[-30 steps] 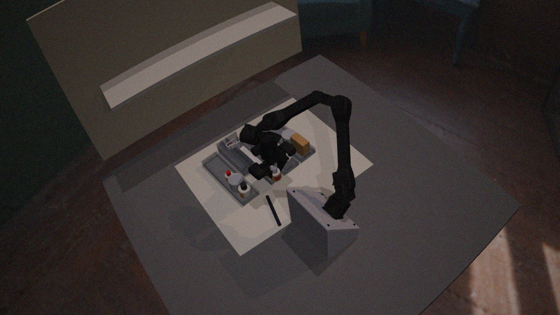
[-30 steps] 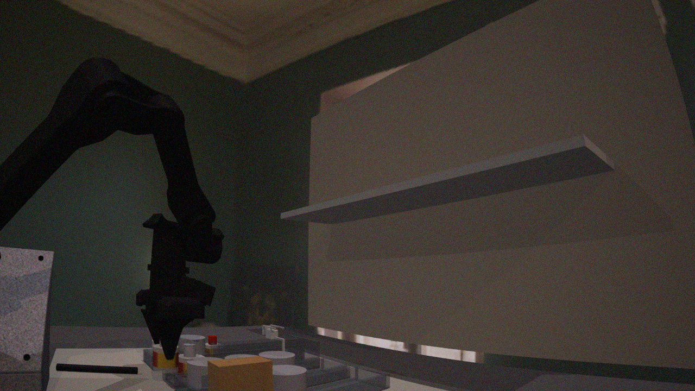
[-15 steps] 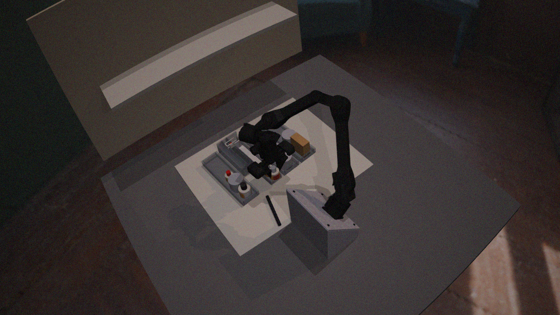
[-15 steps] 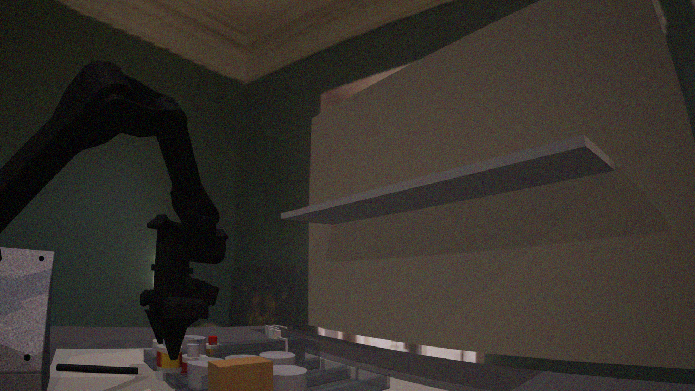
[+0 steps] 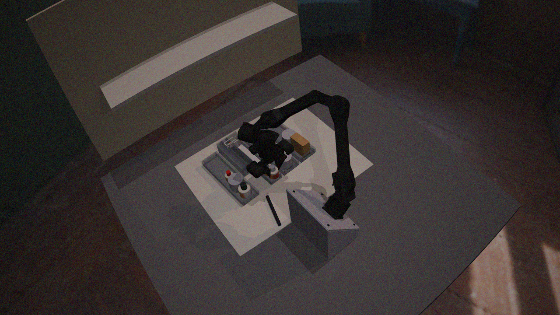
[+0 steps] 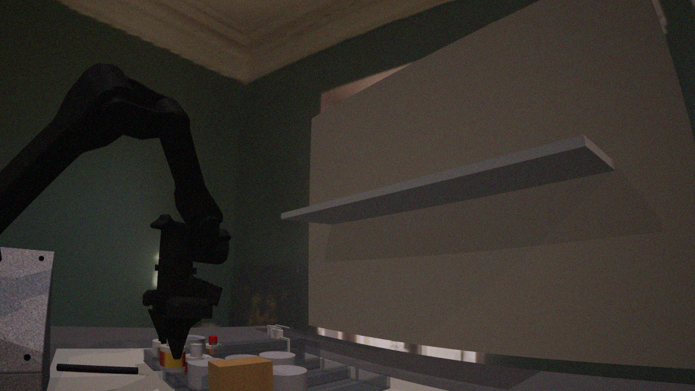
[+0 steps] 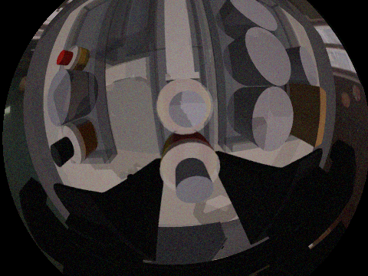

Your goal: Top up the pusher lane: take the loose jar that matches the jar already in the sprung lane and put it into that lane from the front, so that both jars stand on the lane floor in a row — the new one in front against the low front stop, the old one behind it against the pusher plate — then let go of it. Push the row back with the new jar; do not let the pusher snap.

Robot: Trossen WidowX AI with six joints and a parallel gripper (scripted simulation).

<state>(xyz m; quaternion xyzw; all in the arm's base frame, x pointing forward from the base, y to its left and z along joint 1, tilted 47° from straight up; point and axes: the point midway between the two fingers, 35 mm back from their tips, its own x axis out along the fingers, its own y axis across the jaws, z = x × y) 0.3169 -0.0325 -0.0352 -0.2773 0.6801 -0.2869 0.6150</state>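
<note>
Now: the black bar 110 mm behind my gripper tip, 100 mm to the left of it and 40 mm below it. The rest, counted from my gripper tip: orange box (40 mm ahead, 170 mm to the right, 10 mm below).
</note>
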